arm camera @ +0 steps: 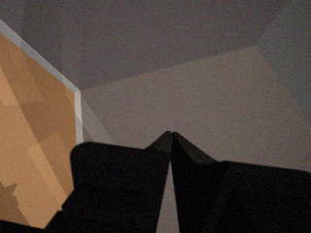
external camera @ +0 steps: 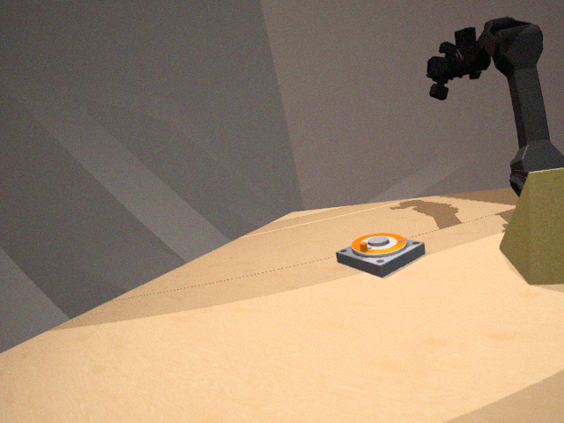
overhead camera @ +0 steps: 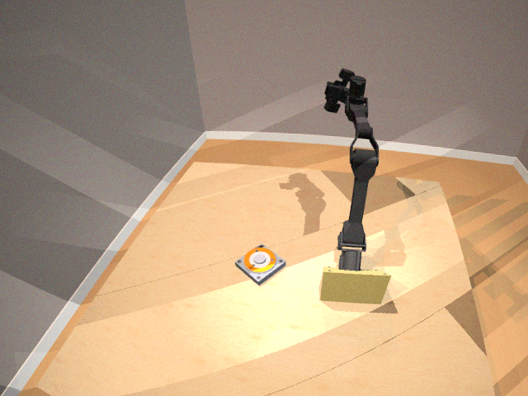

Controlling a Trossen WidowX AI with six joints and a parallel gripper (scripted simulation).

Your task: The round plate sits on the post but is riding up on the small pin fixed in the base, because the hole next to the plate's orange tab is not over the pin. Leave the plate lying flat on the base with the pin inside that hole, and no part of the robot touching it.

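Right now the round plate is 11 cm ahead of my gripper tip, 63 cm to the left of it and 42 cm below it. Round my gripper tip: base 10 cm ahead, 61 cm to the left, 44 cm below.
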